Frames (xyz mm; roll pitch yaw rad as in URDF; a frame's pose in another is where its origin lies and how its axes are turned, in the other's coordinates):
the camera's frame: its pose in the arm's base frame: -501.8 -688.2 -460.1 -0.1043 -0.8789 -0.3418
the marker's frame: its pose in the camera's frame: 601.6 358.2 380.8 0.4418 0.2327 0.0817
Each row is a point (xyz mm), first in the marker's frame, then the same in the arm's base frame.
Working: the marker's frame: its pose in the arm's base frame: -255.2 -355.7 221.0 0.2805 -0.6375 -0.2733

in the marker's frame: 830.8 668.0 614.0
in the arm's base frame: 70.9 42.9 1338.2
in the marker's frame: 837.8 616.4 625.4
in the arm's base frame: 64.0 -9.9 1339.7
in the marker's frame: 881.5 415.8 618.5
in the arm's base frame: 81.9 -213.1 1315.7
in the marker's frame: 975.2 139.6 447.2
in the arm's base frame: 233.7 -482.1 1177.8
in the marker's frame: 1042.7 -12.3 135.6
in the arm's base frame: 465.6 -609.1 943.6
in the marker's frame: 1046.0 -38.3 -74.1
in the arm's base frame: 596.6 -611.5 777.8
